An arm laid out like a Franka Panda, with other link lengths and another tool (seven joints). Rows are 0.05 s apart.
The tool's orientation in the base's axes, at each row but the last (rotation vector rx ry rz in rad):
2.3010, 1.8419, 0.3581
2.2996, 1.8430, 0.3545
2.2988, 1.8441, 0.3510
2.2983, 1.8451, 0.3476
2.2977, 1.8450, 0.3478
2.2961, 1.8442, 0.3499
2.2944, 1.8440, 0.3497
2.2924, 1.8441, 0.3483
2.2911, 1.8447, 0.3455
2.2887, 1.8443, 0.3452
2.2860, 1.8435, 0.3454
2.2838, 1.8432, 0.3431
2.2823, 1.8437, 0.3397
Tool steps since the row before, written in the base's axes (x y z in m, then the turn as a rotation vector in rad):
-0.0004, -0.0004, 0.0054, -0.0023, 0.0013, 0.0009
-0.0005, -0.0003, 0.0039, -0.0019, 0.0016, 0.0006
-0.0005, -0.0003, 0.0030, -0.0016, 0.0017, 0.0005
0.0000, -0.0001, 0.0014, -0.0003, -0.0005, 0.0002
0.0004, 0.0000, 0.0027, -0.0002, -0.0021, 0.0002
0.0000, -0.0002, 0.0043, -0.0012, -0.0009, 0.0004
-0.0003, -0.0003, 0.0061, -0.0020, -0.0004, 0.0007
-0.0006, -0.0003, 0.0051, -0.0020, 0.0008, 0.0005
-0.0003, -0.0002, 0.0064, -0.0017, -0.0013, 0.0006
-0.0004, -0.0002, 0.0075, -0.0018, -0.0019, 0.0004
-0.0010, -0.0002, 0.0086, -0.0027, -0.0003, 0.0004
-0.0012, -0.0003, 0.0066, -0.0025, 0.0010, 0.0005
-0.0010, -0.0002, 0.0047, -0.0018, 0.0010, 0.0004
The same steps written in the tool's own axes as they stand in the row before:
0.0000, 0.0012, -0.0053, 0.0009, -0.0022, -0.0015
-0.0001, 0.0007, -0.0039, 0.0012, -0.0020, -0.0011
-0.0002, 0.0004, -0.0030, 0.0014, -0.0017, -0.0009
0.0000, 0.0004, -0.0013, -0.0005, -0.0001, -0.0003
0.0003, 0.0011, -0.0025, -0.0021, 0.0003, -0.0003
0.0001, 0.0013, -0.0041, -0.0011, -0.0008, -0.0007
0.0001, 0.0015, -0.0059, -0.0007, -0.0016, -0.0013
-0.0001, 0.0009, -0.0051, 0.0004, -0.0019, -0.0011
0.0002, 0.0016, -0.0062, -0.0016, -0.0011, -0.0011
0.0002, 0.0018, -0.0073, -0.0022, -0.0012, -0.0009
0.0002, 0.0016, -0.0085, -0.0008, -0.0023, -0.0012
-0.0001, 0.0008, -0.0067, 0.0005, -0.0024, -0.0012
-0.0001, 0.0005, -0.0048, 0.0006, -0.0018, -0.0009

